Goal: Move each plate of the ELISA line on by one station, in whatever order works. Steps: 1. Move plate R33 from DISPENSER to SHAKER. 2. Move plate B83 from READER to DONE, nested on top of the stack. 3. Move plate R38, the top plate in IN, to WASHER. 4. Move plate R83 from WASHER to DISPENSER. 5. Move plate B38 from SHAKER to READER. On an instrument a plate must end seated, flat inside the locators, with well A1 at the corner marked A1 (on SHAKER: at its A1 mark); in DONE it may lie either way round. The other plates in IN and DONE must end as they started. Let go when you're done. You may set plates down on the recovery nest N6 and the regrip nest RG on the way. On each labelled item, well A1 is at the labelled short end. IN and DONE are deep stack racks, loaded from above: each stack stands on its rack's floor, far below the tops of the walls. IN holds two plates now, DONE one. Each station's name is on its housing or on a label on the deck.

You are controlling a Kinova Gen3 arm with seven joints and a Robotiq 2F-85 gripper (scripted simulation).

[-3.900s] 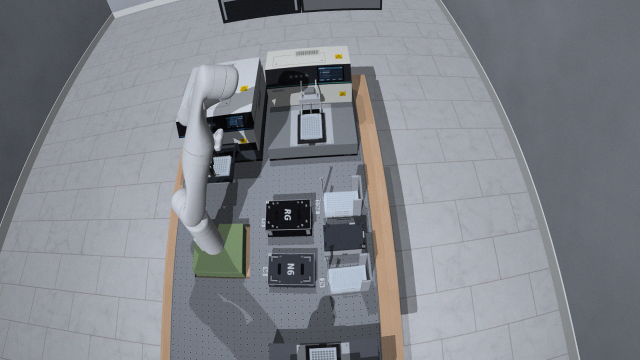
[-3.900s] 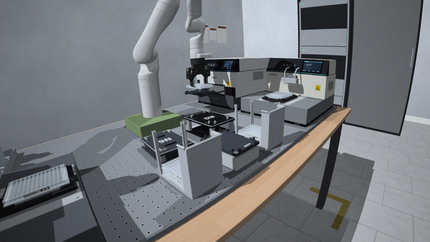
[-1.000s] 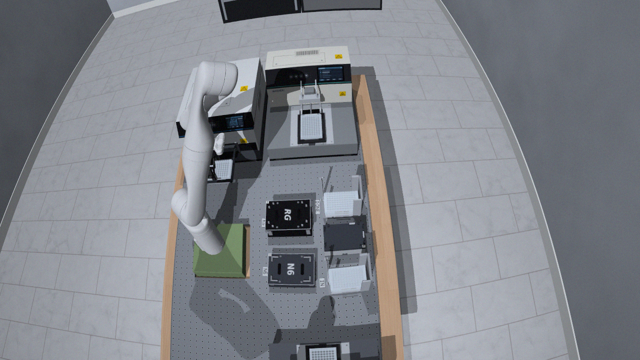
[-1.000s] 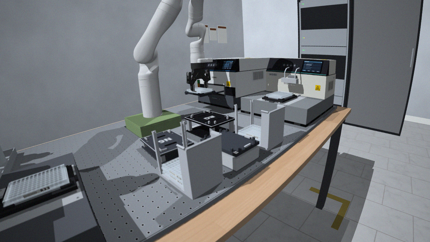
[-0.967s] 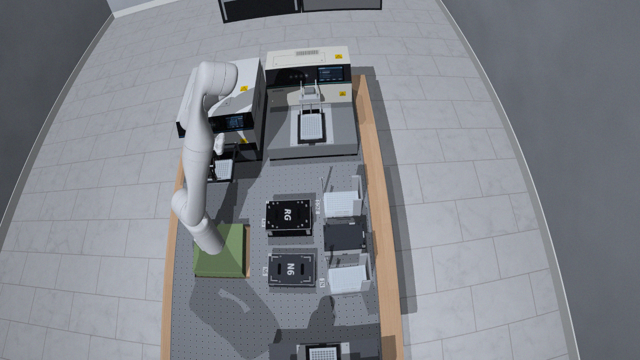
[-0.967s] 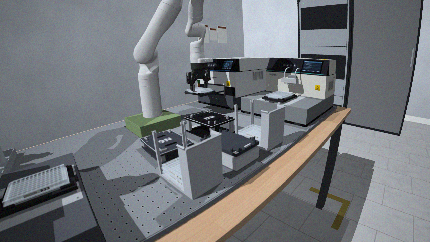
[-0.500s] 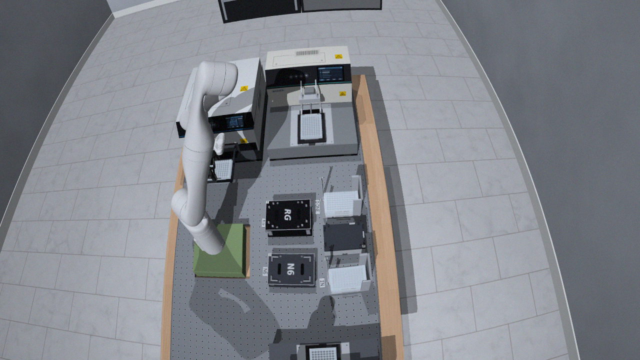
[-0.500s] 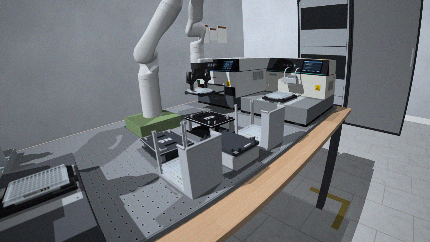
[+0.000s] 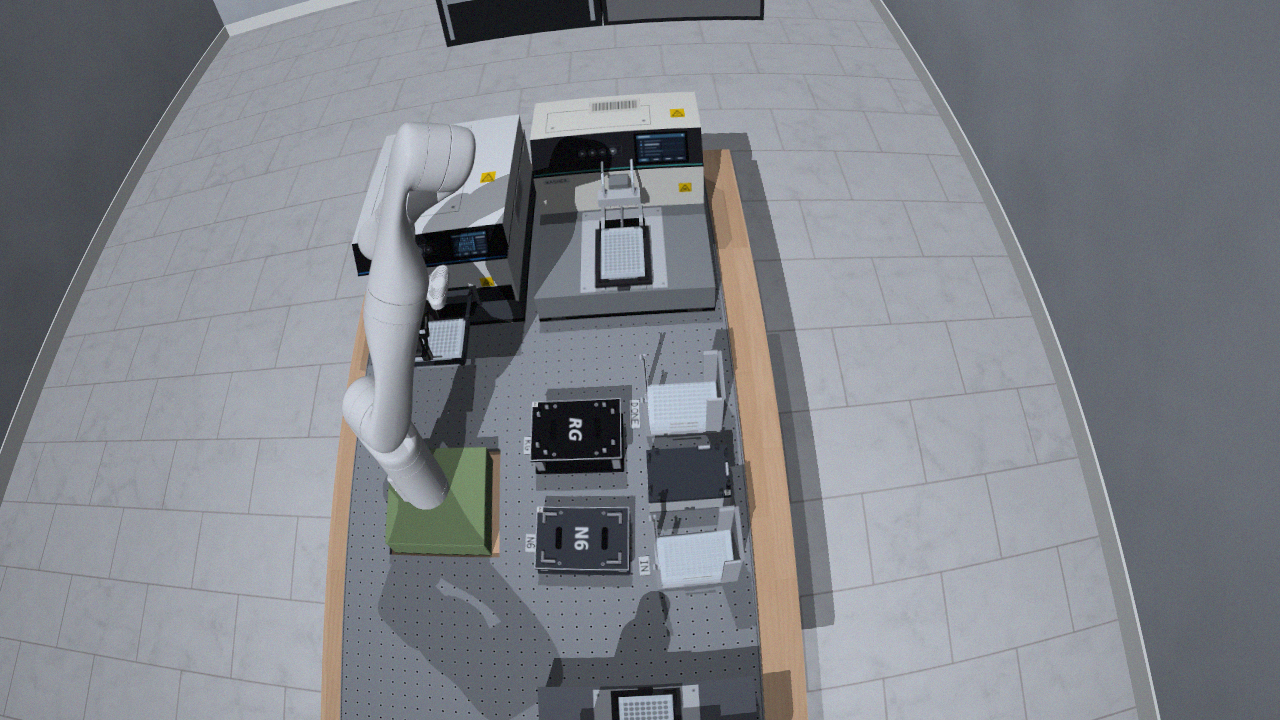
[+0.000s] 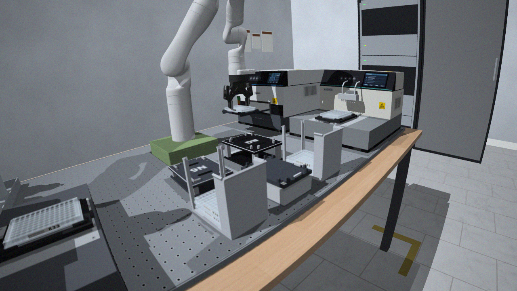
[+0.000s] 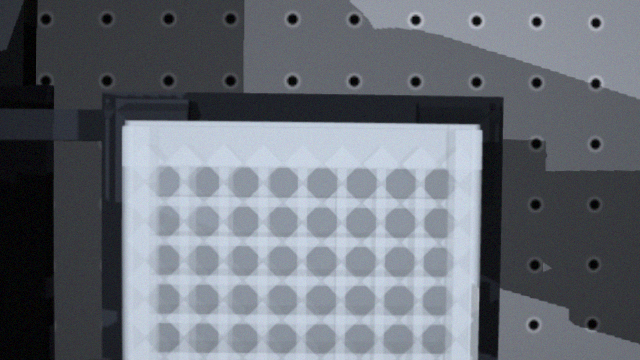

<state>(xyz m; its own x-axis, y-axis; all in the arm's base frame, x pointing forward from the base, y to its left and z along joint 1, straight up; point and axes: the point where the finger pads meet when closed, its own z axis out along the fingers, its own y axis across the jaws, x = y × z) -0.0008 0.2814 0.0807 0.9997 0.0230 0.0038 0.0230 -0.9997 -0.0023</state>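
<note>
My hand is 10 mm above the plate B38. Also, from my hand: RG nest (280 mm ahead, 170 mm to the right, 70 mm below); then plate R83 (370 mm ahead, 200 mm to the left, 30 mm below); then washer nest (370 mm ahead, 200 mm to the left, 40 mm below).
</note>
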